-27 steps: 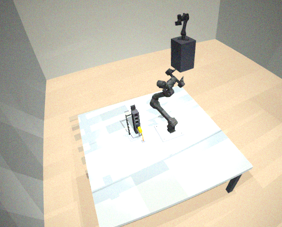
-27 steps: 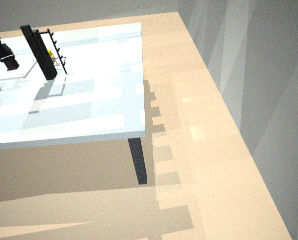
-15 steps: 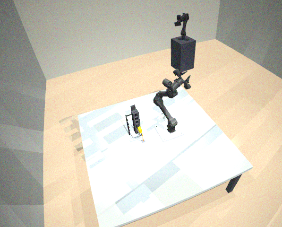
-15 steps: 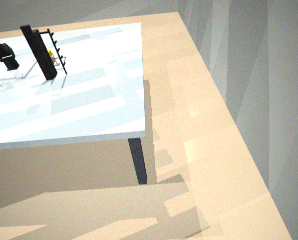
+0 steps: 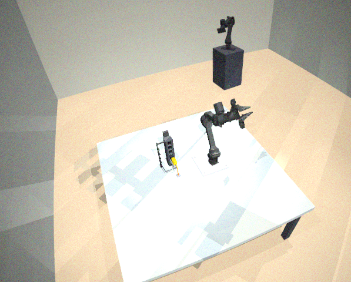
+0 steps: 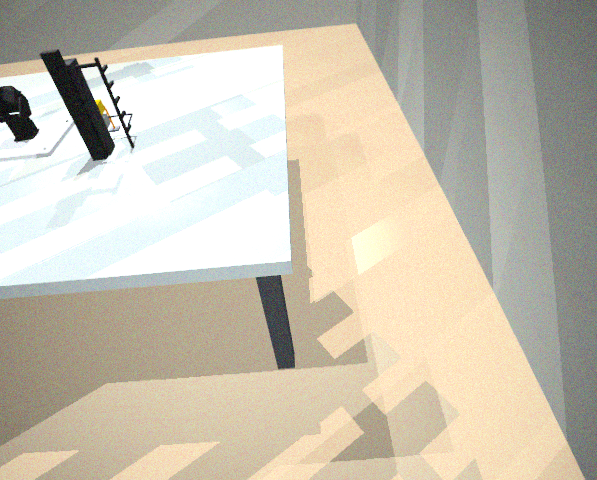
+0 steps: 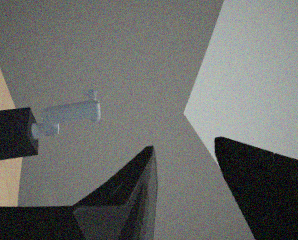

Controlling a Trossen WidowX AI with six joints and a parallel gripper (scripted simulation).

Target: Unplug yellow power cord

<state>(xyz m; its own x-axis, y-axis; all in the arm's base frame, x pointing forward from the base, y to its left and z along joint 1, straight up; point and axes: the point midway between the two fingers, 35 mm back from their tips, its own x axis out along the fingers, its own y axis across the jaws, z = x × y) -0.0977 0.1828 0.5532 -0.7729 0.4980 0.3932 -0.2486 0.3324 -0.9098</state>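
My gripper tip is 42 cm short of the yellow plug, 31 cm to the left of it and 47 cm above it.
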